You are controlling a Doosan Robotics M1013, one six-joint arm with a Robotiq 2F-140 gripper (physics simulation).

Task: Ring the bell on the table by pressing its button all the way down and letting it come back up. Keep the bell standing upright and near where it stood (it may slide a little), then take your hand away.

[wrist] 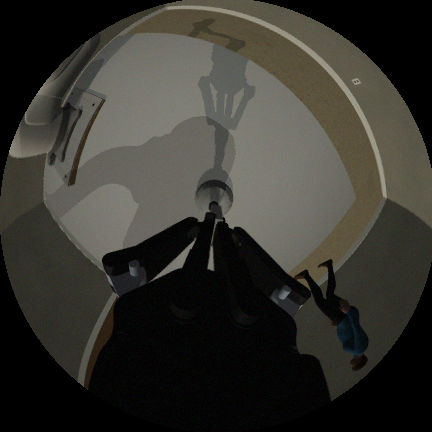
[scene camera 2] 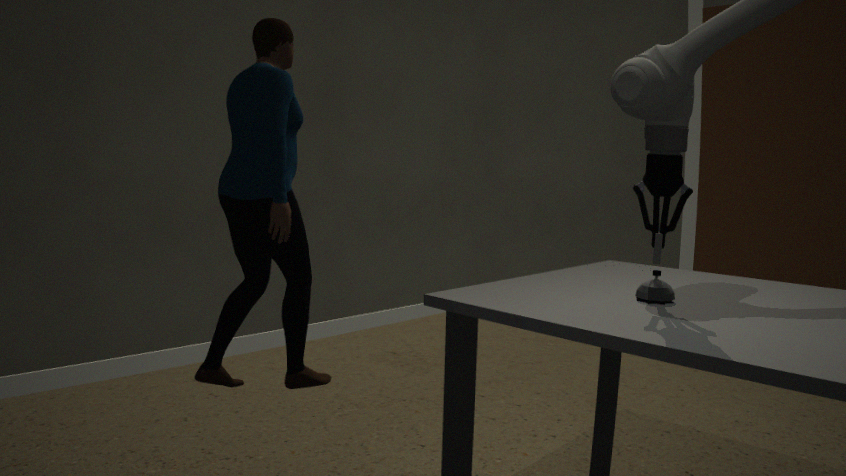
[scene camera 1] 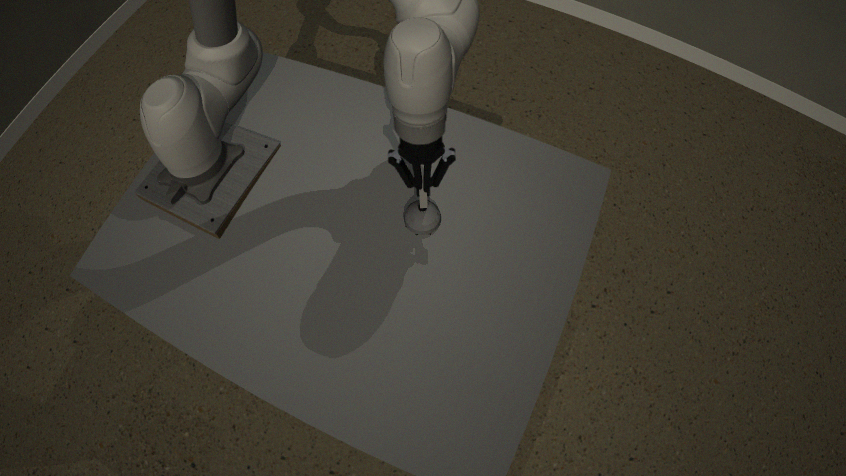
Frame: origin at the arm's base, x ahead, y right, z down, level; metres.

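Seen in the pictures: gripper, between the fingertips: (wrist: 214, 212) (scene camera 2: 656, 262) (scene camera 1: 423, 202); arm's base, origin of its link: (wrist: 63, 129) (scene camera 1: 200, 166).
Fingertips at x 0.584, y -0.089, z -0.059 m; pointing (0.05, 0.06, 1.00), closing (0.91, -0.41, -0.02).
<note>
Offsets run from my fingertips to a thing's top centre. Level surfaces: height alone.
A grey dome bell {dx -0.003, dy -0.001, dz +0.017 m} (scene camera 1: 422, 223) (scene camera 2: 654, 292) (wrist: 225, 196) stands upright on the light grey table {dz +0.083 m} (scene camera 1: 502, 331) (scene camera 2: 532, 307) (wrist: 290, 145). Its small black button {dx -0.003, dy -0.001, dz +0.017 m} (scene camera 2: 656, 272) (wrist: 213, 205) sits on top, raised above the dome in the scene camera 2 view; in the scene camera 1 view the fingertips hide most of it. My gripper (scene camera 1: 423, 200) (scene camera 2: 657, 251) (wrist: 214, 212) is shut and empty, pointing straight down. Its fingertips are right over the button, with at most a very small gap; whether they touch it I cannot tell.
The arm's base plate (scene camera 1: 254, 168) (wrist: 92, 112) is on the table, left of the bell in the scene camera 1 view. A person in a blue top (scene camera 2: 260, 130) (wrist: 352, 332) stands on the floor away from the table, near the wall. The arm's shadow falls around the bell.
</note>
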